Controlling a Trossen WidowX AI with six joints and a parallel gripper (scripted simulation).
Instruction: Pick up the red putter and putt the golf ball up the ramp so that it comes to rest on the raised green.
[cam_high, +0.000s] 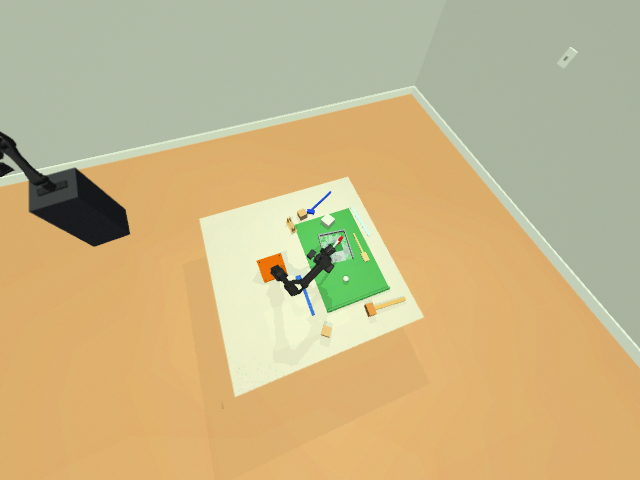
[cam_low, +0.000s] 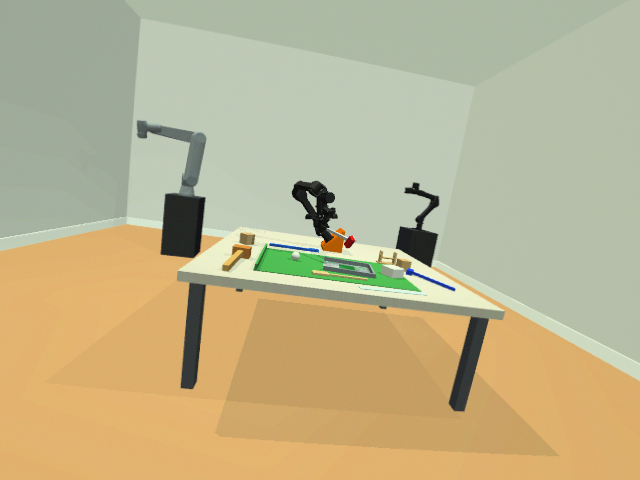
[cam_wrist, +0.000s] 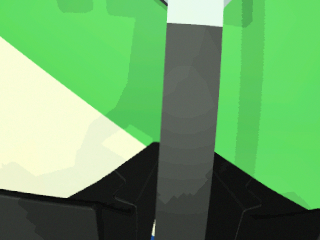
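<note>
My gripper tip is 10 cm short of the red putter, 6 cm to the right of it and 1 cm below it. From my gripper tip the other things lie so: white block (24 cm ahead, 34 cm to the left, 12 cm below); then white golf ball (14 cm ahead, 14 cm to the right, 12 cm below); then wooden stick (36 cm ahead, 1 cm to the left, 14 cm below).
</note>
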